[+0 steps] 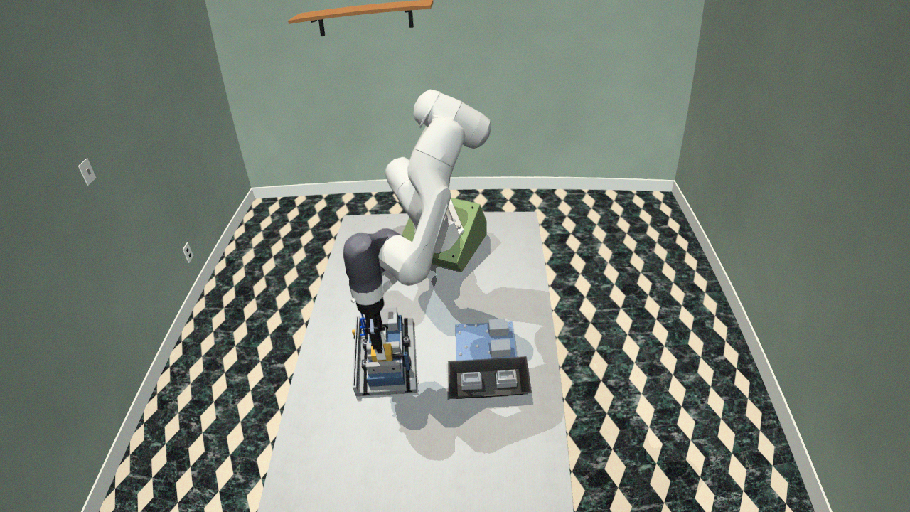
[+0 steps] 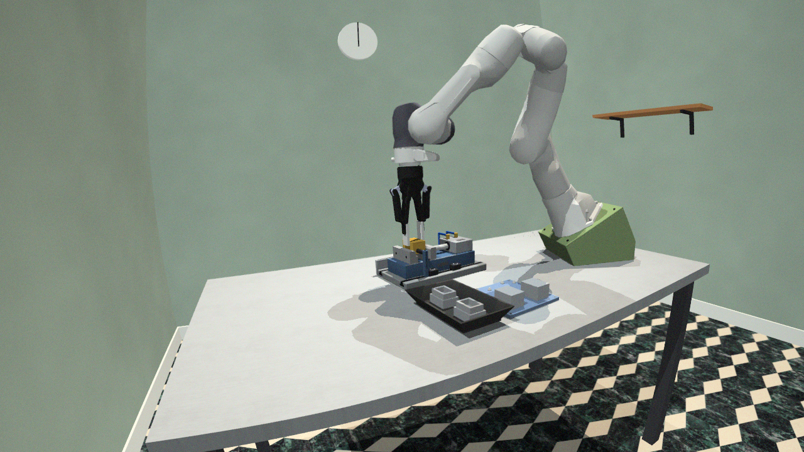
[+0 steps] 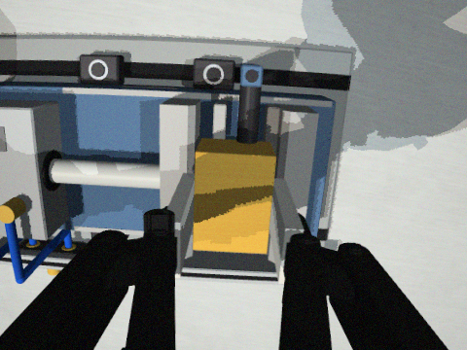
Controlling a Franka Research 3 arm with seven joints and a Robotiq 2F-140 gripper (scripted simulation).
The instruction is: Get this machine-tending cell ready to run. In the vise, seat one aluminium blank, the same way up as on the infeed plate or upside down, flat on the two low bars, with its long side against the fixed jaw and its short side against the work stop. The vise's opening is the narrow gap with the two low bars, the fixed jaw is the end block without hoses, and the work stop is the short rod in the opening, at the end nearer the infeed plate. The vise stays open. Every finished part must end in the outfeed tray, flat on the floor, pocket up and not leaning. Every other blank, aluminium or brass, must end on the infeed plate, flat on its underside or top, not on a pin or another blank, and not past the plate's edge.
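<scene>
The brass blank is 4 cm below my hand. Round my hand: hose block: 16 cm behind, 6 cm below, 1 cm to the left; white rod: 8 cm behind, 6 cm below, 1 cm to the left; vise: 10 cm below, 6 cm behind.
</scene>
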